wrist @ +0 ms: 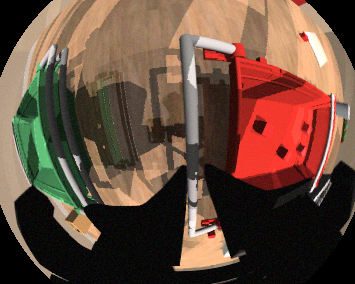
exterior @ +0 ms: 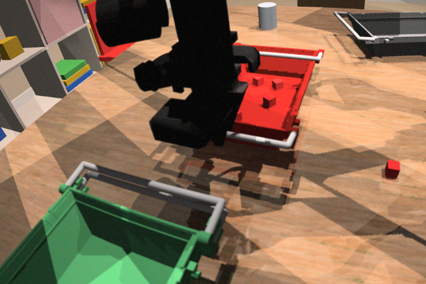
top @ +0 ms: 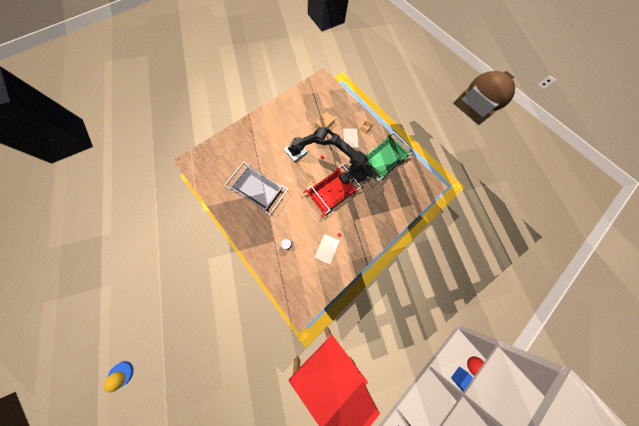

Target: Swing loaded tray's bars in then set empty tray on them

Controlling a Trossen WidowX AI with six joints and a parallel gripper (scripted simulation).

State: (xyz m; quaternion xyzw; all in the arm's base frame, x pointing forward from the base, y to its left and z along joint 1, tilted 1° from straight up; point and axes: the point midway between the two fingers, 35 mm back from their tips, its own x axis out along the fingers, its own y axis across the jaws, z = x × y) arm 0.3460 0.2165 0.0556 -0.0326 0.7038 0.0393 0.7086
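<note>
The grey tray lies 55 cm to the right of my gripper tip and 23 cm behind it. The rest, counted from my gripper tip: grey cylinder: 56 cm to the right, 16 cm ahead, 1 cm below.
</note>
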